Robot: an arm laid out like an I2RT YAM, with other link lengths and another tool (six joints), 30 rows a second.
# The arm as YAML. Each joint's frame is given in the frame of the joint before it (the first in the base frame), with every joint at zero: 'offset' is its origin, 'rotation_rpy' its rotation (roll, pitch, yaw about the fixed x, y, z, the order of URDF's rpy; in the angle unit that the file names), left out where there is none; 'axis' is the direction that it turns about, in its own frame. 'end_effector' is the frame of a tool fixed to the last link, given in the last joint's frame.
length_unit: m
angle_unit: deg
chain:
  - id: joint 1
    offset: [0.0, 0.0, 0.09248]
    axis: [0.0, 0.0, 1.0]
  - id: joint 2
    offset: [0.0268, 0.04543, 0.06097]
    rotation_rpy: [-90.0, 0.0, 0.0]
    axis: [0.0, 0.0, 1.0]
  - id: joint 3
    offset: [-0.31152, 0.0, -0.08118]
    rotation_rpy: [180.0, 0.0, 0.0]
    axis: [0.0, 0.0, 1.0]
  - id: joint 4
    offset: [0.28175, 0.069, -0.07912]
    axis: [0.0, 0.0, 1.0]
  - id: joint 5
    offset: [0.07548, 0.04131, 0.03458]
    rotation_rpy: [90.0, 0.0, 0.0]
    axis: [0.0, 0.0, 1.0]
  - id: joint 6
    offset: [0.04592, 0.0, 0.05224]
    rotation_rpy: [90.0, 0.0, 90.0]
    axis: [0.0, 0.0, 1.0]
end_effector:
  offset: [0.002, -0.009, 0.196]
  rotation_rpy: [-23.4, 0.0, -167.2]
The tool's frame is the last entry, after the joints.
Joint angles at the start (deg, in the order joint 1, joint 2, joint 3, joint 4, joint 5, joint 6): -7.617 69.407 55.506 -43.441 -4.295 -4.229
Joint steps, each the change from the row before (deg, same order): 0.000 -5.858 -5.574 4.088 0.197 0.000; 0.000 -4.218 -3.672 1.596 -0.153 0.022; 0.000 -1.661 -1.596 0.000 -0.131 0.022; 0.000 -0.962 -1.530 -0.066 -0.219 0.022; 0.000 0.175 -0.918 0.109 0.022 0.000; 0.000 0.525 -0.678 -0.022 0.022 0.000; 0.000 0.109 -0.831 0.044 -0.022 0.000; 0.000 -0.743 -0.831 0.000 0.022 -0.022; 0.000 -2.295 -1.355 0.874 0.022 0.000; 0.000 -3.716 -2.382 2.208 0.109 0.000; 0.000 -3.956 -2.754 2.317 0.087 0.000; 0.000 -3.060 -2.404 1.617 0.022 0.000; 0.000 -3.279 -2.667 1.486 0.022 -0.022; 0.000 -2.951 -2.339 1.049 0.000 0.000
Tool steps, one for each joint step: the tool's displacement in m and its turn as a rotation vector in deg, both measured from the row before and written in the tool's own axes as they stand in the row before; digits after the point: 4 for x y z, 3 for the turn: -0.0013 -0.0031 -0.0090 -4.341 0.545 -0.113; -0.0003 -0.0062 -0.0089 -2.090 0.485 0.064; -0.0006 -0.0071 -0.0047 -0.044 0.121 0.071; -0.0008 -0.0103 -0.0027 0.658 0.083 0.114; -0.0016 -0.0089 0.0008 0.966 -0.186 0.005; -0.0016 -0.0089 0.0014 1.204 -0.227 0.008; -0.0013 -0.0081 0.0005 0.886 -0.131 0.021; -0.0008 -0.0044 -0.0017 0.083 -0.026 -0.028; 0.0003 0.0020 -0.0035 -1.791 0.286 -0.033; 0.0005 0.0055 -0.0038 -3.508 0.496 -0.087; 0.0003 0.0037 -0.0037 -3.482 0.510 -0.072; -0.0002 -0.0007 -0.0030 -2.244 0.360 -0.031; -0.0005 -0.0029 -0.0033 -2.072 0.339 -0.049; -0.0006 -0.0036 -0.0032 -1.638 0.277 -0.016
